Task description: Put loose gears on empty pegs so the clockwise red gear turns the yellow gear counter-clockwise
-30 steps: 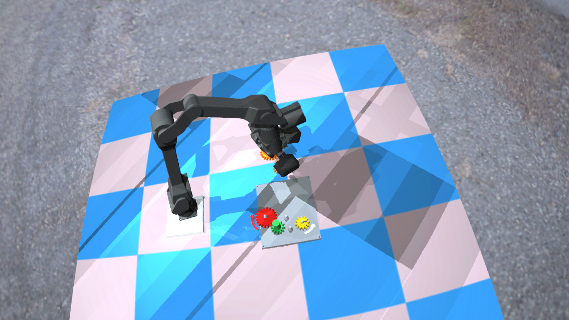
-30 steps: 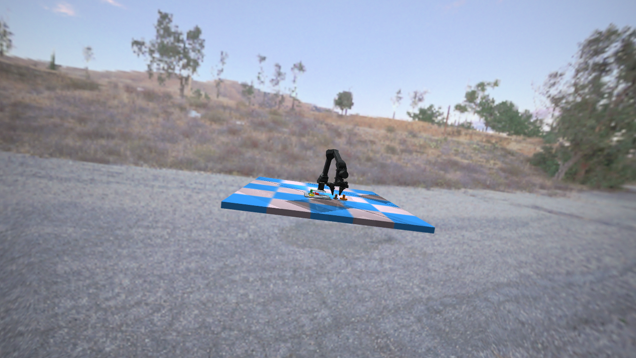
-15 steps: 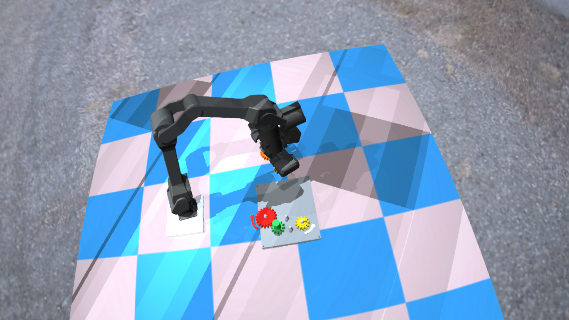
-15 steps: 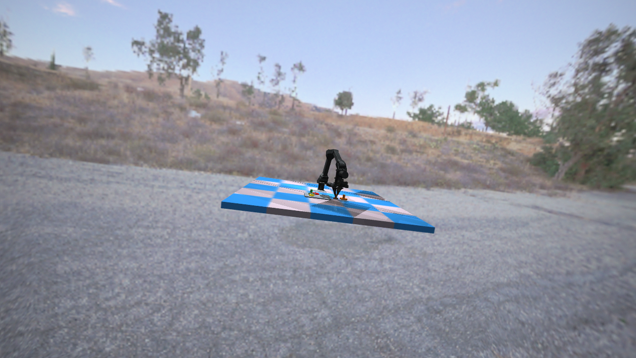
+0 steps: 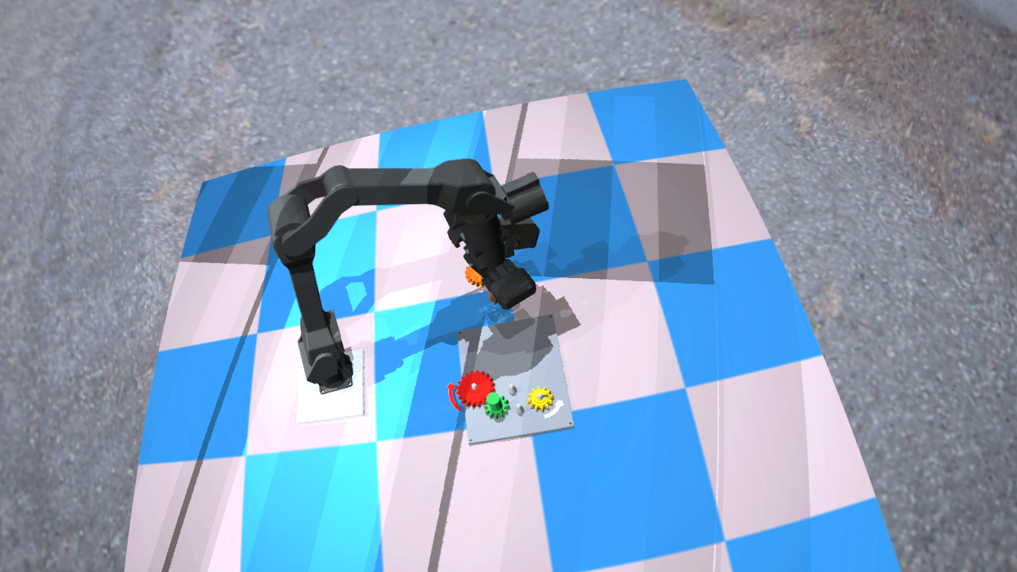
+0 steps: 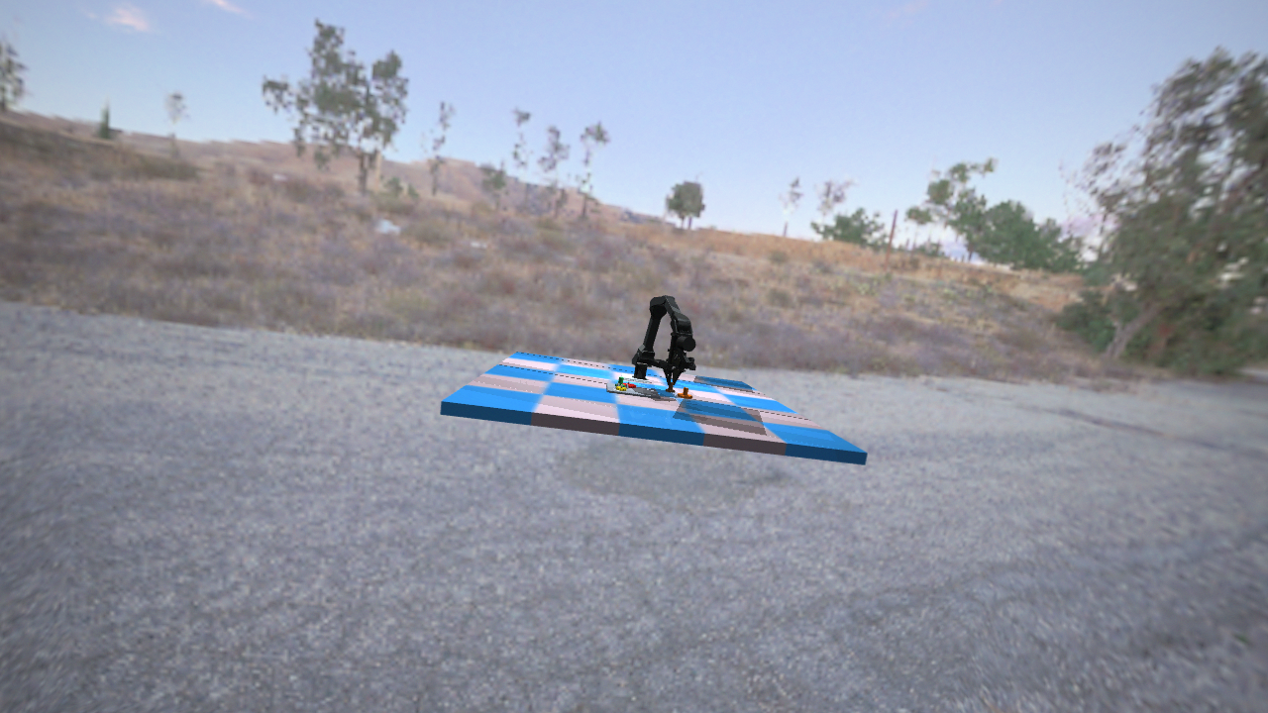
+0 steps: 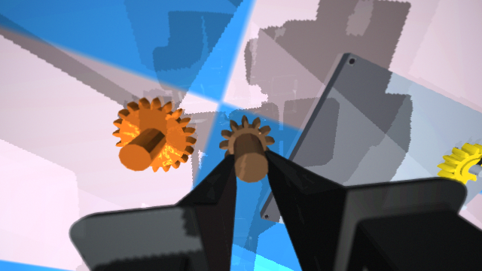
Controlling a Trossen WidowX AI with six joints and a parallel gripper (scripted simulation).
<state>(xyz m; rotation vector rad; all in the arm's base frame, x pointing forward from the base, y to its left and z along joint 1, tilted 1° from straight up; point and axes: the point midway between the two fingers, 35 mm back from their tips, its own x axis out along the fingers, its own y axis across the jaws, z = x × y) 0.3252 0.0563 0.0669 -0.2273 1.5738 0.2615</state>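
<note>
Now: the green gear 20 cm to the right of my gripper tip, 6 cm behind it and 2 cm below it. The rest, counted from my gripper tip: brown gear: 1 cm below; red gear: 16 cm to the right, 8 cm behind, 3 cm below; orange gear: 7 cm to the left, 3 cm below, 2 cm behind.
</note>
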